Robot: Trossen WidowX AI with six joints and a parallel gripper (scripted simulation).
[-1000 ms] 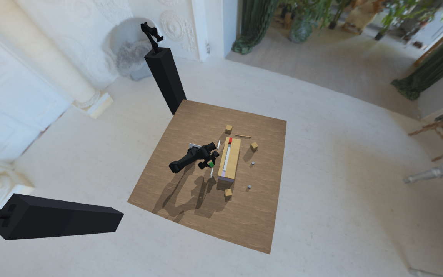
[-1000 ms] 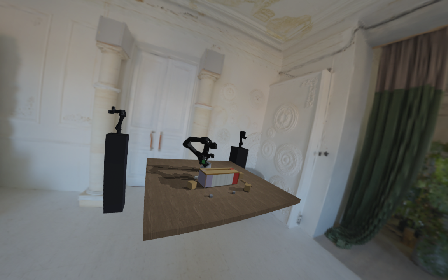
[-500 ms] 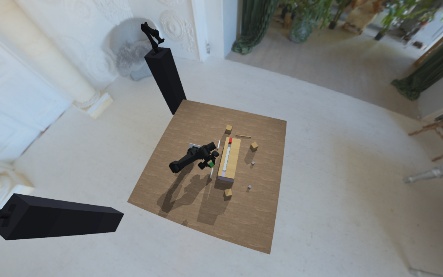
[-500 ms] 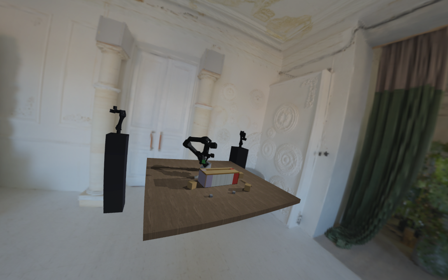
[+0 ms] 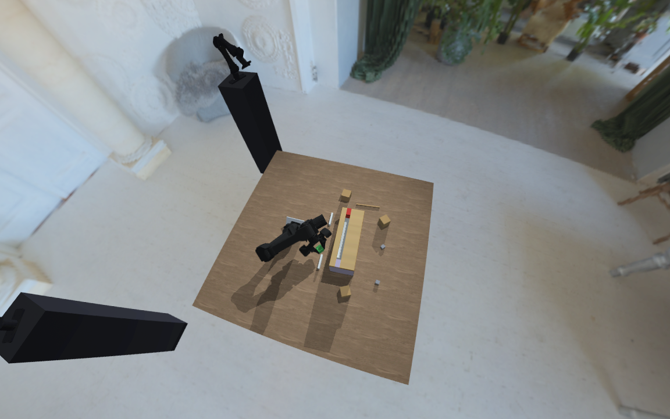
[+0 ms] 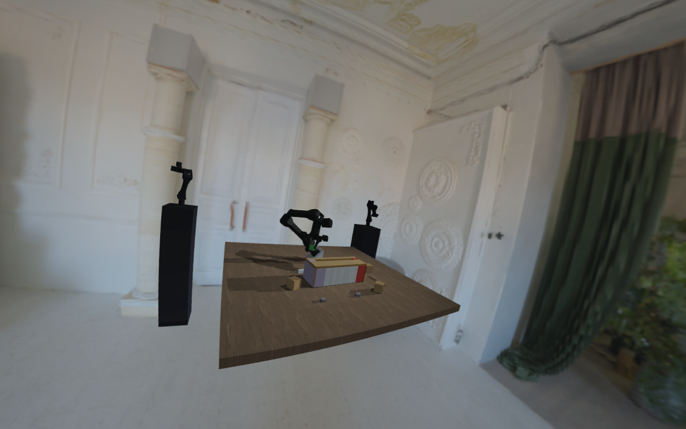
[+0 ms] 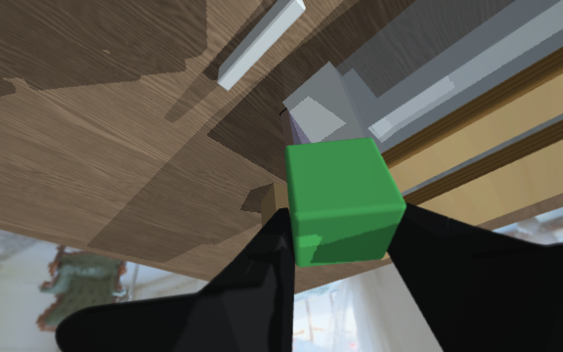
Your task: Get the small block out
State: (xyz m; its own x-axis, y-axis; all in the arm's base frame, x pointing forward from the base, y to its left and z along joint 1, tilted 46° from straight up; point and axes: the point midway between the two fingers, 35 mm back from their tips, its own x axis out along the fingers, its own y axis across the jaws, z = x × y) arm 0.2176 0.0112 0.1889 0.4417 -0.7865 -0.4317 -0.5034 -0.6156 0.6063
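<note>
Now: gripper tip 10 mm past the green block, 10 mm to the right of it and 10 mm below it. From my gripper tip the other things lie so: tan box 70 mm ahead, 140 mm to the left, 110 mm below; then thin stick 170 mm ahead, 460 mm to the left, 170 mm below.
</note>
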